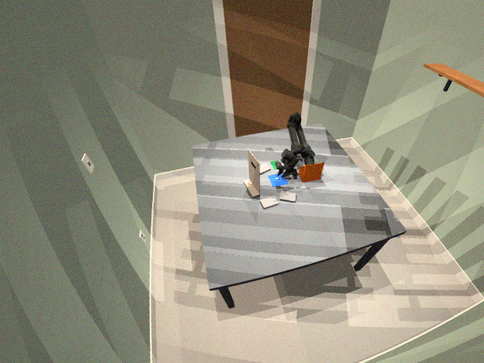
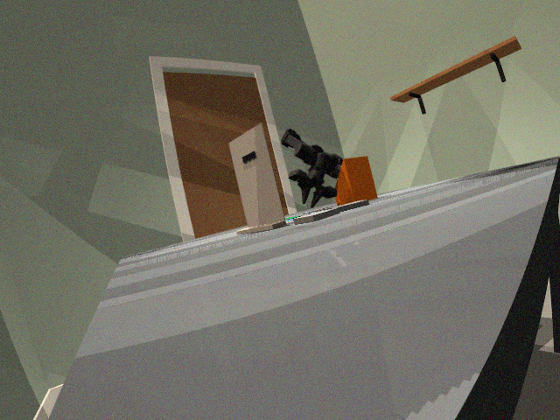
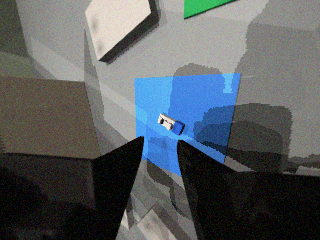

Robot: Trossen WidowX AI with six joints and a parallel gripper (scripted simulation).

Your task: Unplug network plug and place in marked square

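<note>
Right now the blue marked square is 40 mm below my gripper tip and 10 mm ahead of it. The rest, counted from my gripper tip: green tile: 160 mm to the right, 40 mm below, 40 mm behind; beige panel: 210 mm ahead, 100 mm above, 10 mm to the left.
</note>
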